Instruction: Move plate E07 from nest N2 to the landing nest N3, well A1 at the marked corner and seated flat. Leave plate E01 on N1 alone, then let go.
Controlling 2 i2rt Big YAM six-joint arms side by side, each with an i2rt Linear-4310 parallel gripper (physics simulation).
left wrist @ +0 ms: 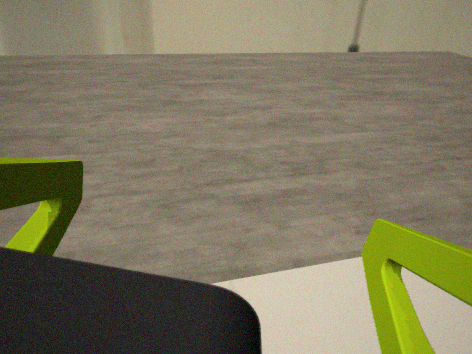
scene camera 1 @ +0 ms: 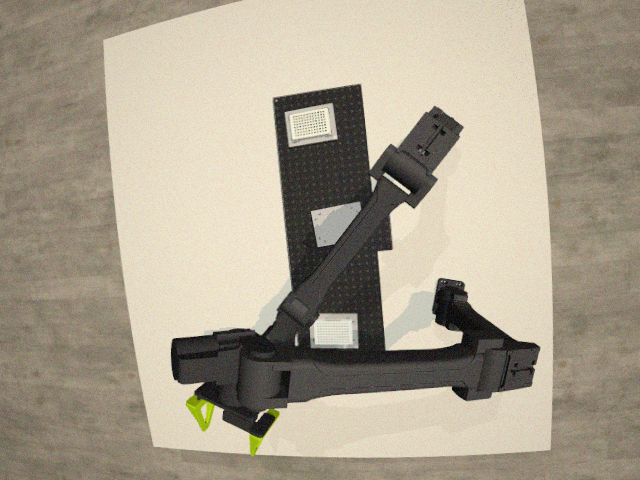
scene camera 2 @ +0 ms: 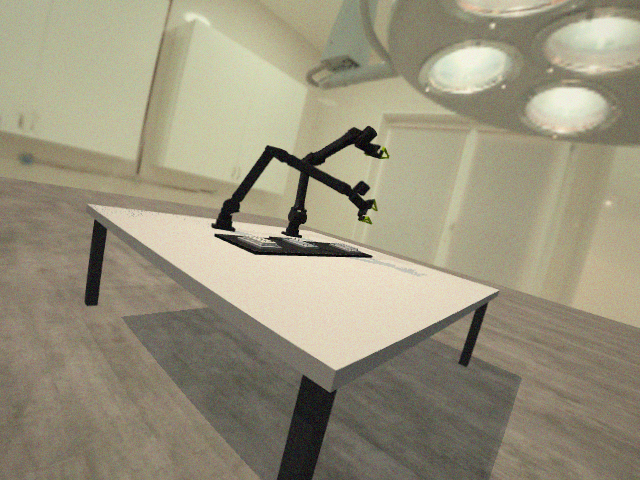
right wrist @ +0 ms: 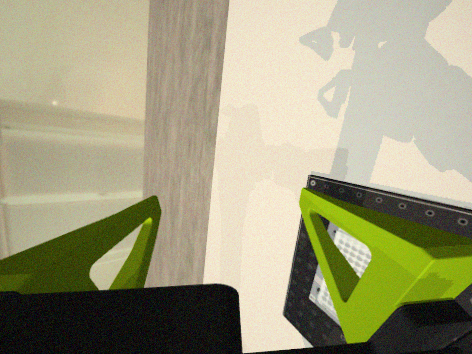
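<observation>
A cream plate (scene camera 1: 310, 124) (scene camera 2: 258, 241) sits on a nest at one board end. A white plate (scene camera 1: 334, 331) (scene camera 2: 343, 246) (right wrist: 354, 251) sits on a nest at the other end. Their labels are unreadable, so I cannot tell E07 from E01. A bare grey nest (scene camera 1: 330, 227) between them, N3 by elimination, is partly covered by my right arm in scene camera 1. My left gripper (scene camera 1: 229, 441) (scene camera 2: 383, 153) (left wrist: 229, 208) is open and empty, high above the table, facing outward. My right gripper (scene camera 2: 372, 213) (right wrist: 230, 199) is open and empty, lower, above the table; it is hidden in scene camera 1.
The black perforated board (scene camera 1: 310, 175) (scene camera 2: 310, 252) (right wrist: 300, 300) bears the nests and lies flat on the pale table (scene camera 1: 196, 206) (scene camera 2: 320, 304). My left arm's long link crosses the board's lower end in scene camera 1, and my right arm's link slants over its middle.
</observation>
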